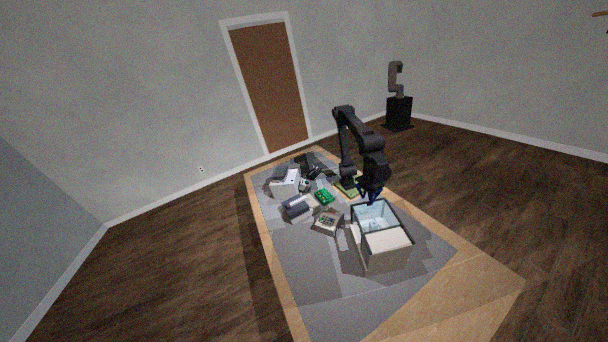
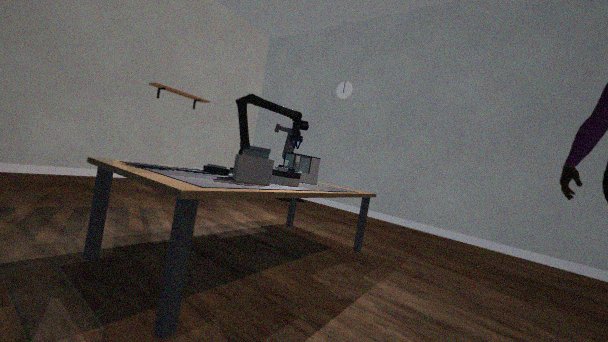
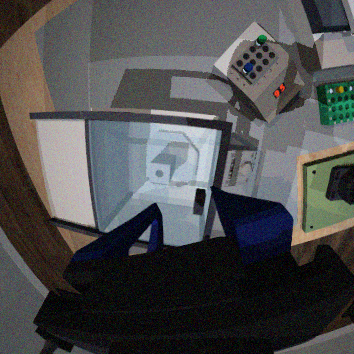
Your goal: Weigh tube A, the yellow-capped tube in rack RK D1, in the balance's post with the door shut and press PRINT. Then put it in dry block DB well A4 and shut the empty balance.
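Frame: origin at the arm's base, x down, y back, z left, level; centimetres.
Seen in the pictures: gripper, fingertip midpoint: [image 1: 367, 201] [image 2: 295, 148] [image 3: 184, 200]; arm's base, link origin: [image 1: 347, 183] [image 3: 345, 181].
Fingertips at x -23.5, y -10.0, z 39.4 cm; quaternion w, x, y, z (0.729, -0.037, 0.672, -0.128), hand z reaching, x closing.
Observation:
Offsets run from my fingertips to a thing's top centre. "*": to the spot under its first point.
The balance @(dz +4.3, dx +2.9, dy +1.1 cm) [image 1: 390, 241] [image 2: 314, 171] [image 3: 65, 172] has a glass chamber with a holed post [image 3: 160, 173] inside; the post holds no tube. The black door handle @(* dz -1.1, dx +2.9, dy +1.7 cm) [image 3: 199, 201] is at the chamber's display end, and the top door looks shut. My gripper [image 1: 370, 202] [image 2: 298, 145] [image 3: 184, 200] is partly open and empty, its fingertips close above the chamber top on either side of the handle; contact cannot be told. The green rack [image 1: 324, 196] [image 3: 323, 116] holds a yellow-capped tube @(dz -30.4, dx +19.7, dy -11.5 cm) [image 3: 340, 89]; rack labels are unreadable. The dry block @(dz -13.9, dx +18.2, dy -13.8 cm) [image 1: 328, 221] [image 3: 272, 107] shows red digits and holds green-capped and blue-capped tubes.
The balance's button panel @(dz -9.7, dx +17.7, dy +3.7 cm) [image 3: 241, 169] faces the green base plate [image 1: 346, 190] [image 3: 317, 215] under the arm. A dark-lidded device @(dz -31.1, dx +15.0, dy -26.7 cm) [image 1: 296, 207] [image 3: 327, 15] stands beyond the dry block. A white box-shaped device @(dz -53.7, dx +6.2, dy -27.7 cm) [image 1: 286, 186] [image 2: 254, 169] stands near the table's far end.

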